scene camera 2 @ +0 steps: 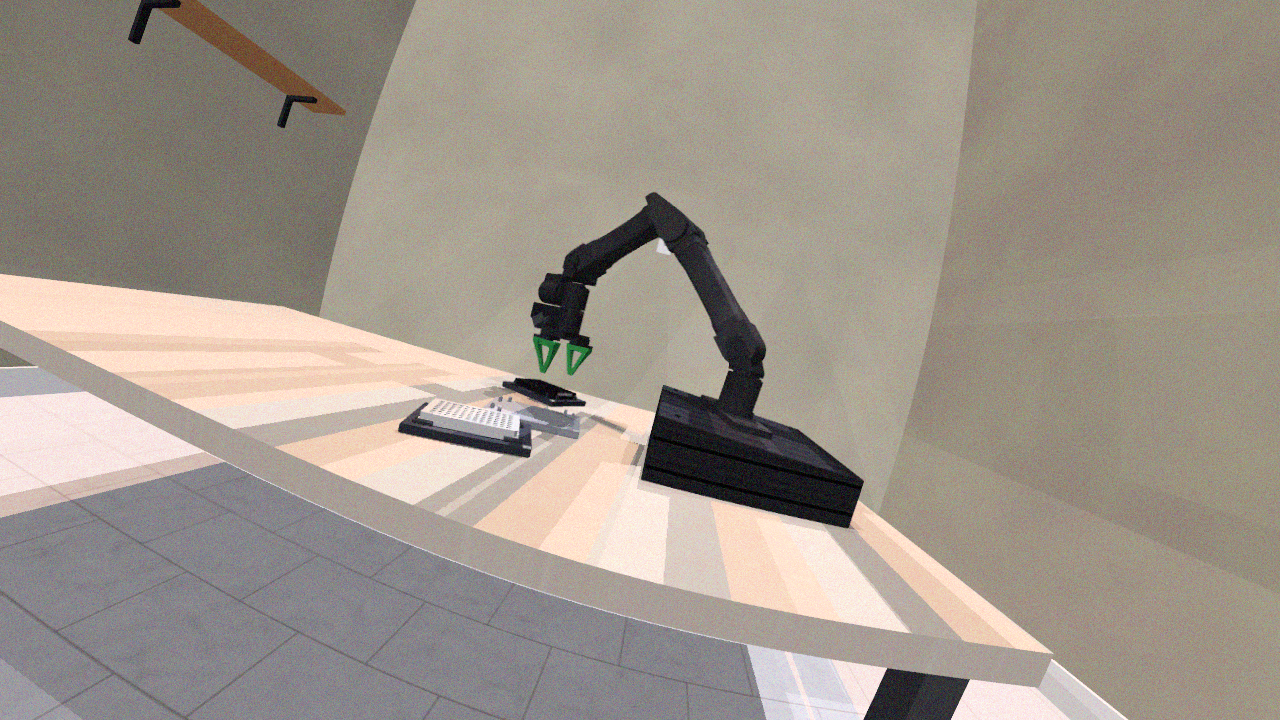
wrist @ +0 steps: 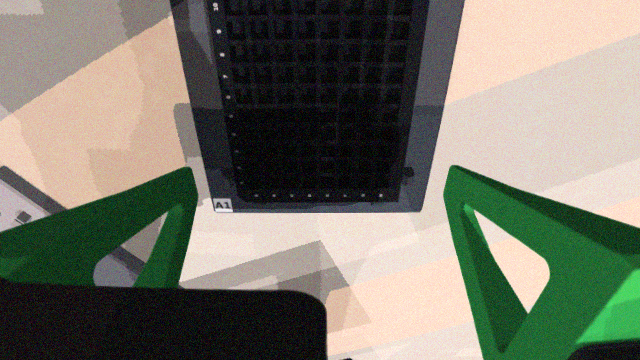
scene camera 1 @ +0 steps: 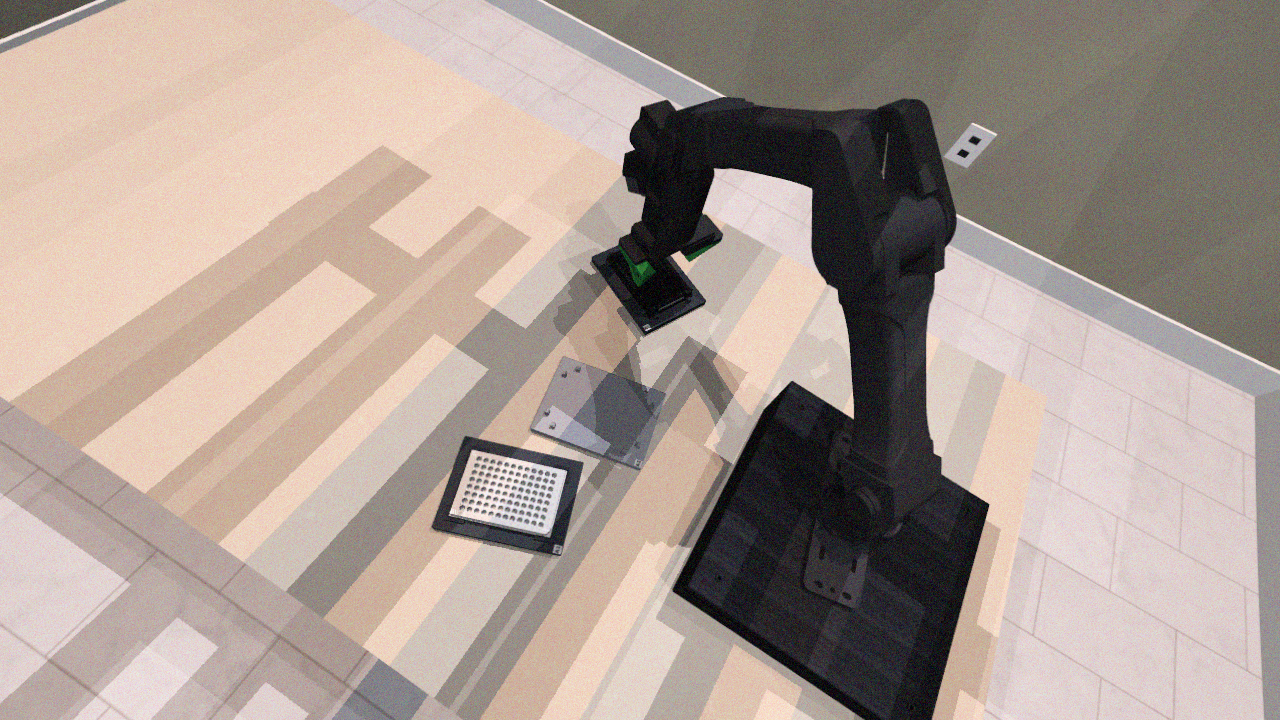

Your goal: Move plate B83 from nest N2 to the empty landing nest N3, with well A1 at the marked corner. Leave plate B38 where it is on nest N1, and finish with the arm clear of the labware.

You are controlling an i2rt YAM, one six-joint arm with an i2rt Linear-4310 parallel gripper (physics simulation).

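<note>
A black well plate (scene camera 1: 673, 293) (scene camera 2: 547, 388) (wrist: 315, 100) sits in a dark nest (scene camera 1: 694, 301) (scene camera 2: 572, 402) (wrist: 211, 160) with its A1 label at a near corner. An empty light-grey nest (scene camera 1: 556, 407) (scene camera 2: 562, 425) (wrist: 11, 201) with small posts lies beside it. A white well plate (scene camera 1: 510, 492) (scene camera 2: 469, 418) sits in another dark nest (scene camera 1: 574, 483) (scene camera 2: 465, 439). No plate or nest numbers are readable. My gripper (scene camera 1: 664, 271) (scene camera 2: 557, 372) (wrist: 320, 180) is open and empty above the black plate, its green fingers on either side of the plate's width near the A1 end.
The arm stands on a black base block (scene camera 1: 760, 573) (scene camera 2: 751, 483) on the wooden-patterned table (scene camera 1: 268, 116) (scene camera 2: 626, 528). A brown wall shelf (scene camera 2: 250, 53) is high at the left in scene camera 2. Shadows fall across the nests and the table.
</note>
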